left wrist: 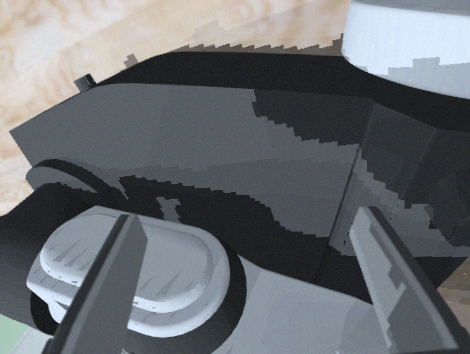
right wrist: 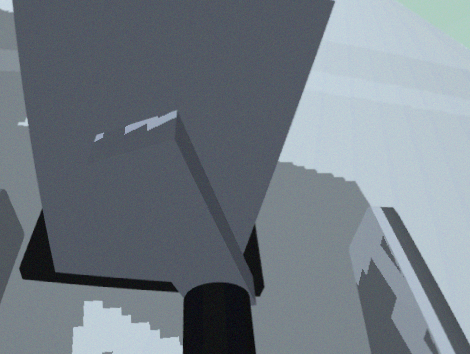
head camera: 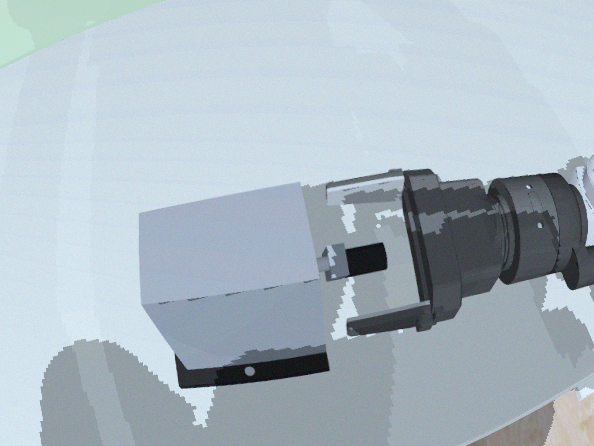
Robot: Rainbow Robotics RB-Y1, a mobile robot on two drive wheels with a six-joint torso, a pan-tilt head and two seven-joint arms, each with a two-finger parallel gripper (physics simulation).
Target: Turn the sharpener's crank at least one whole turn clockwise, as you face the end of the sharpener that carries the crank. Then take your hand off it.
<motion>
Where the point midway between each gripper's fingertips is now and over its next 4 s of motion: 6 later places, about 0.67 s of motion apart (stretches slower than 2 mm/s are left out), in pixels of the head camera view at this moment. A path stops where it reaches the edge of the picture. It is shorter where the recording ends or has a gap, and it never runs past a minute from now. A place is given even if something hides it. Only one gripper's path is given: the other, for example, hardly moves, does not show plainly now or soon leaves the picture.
My right gripper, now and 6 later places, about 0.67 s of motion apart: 336,259; 448,162; 443,188; 438,240; 440,215; 382,242; 342,262
</motion>
